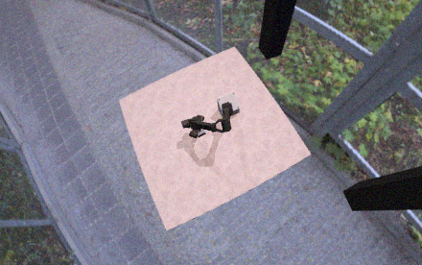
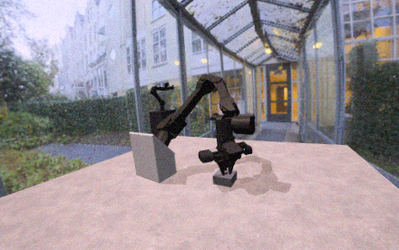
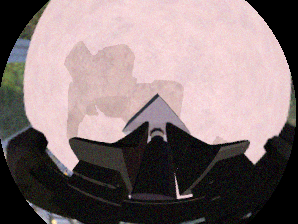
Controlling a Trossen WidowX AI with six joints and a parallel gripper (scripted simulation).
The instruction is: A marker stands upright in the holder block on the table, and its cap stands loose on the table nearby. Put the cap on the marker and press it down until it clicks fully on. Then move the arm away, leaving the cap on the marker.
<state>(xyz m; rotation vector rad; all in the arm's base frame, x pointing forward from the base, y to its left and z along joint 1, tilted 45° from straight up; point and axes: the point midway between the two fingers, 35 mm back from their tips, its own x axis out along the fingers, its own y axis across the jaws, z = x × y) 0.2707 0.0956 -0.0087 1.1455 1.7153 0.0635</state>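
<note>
The dark marker cap is 10 mm behind my gripper tip, 10 mm to the left of it and 50 mm above it. The rest, counted from my gripper tip: dark holder block: 10 mm behind, 10 mm to the left, 20 mm below.
</note>
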